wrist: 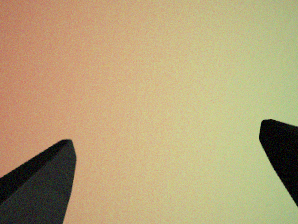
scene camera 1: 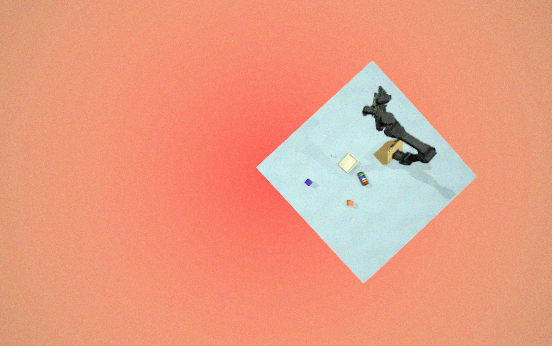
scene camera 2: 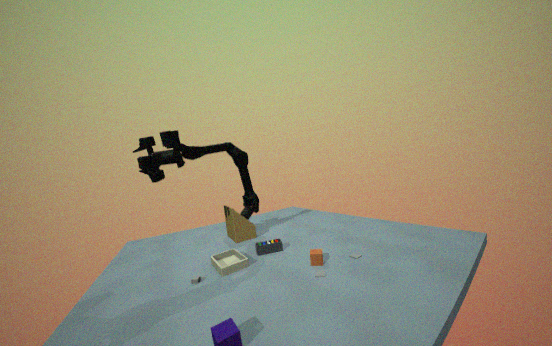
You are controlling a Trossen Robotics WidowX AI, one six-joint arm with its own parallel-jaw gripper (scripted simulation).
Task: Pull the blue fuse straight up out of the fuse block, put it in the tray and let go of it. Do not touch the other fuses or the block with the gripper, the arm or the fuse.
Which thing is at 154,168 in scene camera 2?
The gripper.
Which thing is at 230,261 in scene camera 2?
A cream tray.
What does the gripper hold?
Nothing.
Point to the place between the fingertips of the gripper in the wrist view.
169,139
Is the gripper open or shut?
Open.
